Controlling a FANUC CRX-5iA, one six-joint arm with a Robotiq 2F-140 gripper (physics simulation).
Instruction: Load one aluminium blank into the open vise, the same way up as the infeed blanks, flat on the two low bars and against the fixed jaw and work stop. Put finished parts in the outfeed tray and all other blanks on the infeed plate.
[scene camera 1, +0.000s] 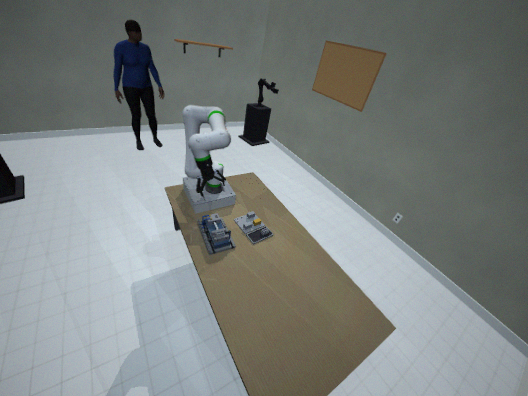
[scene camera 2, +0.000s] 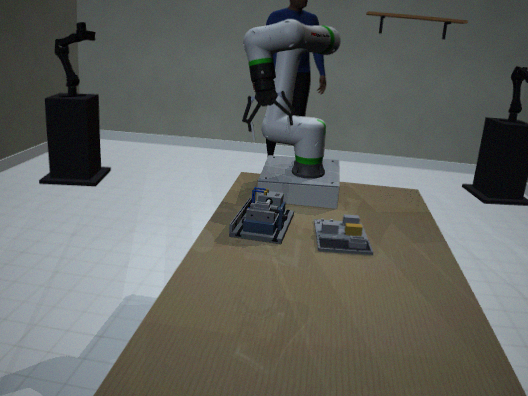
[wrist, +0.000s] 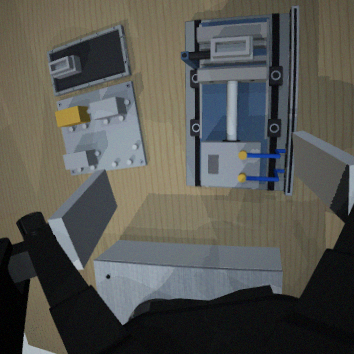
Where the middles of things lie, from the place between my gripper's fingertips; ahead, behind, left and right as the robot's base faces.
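Scene:
I see the infeed plate (wrist: 114, 140) far to the left of my hand, slightly ahead of it and far below it. The dark outfeed tray (wrist: 101, 56) is a good way ahead of my hand, and it is also far to the left of my hand and far below it.

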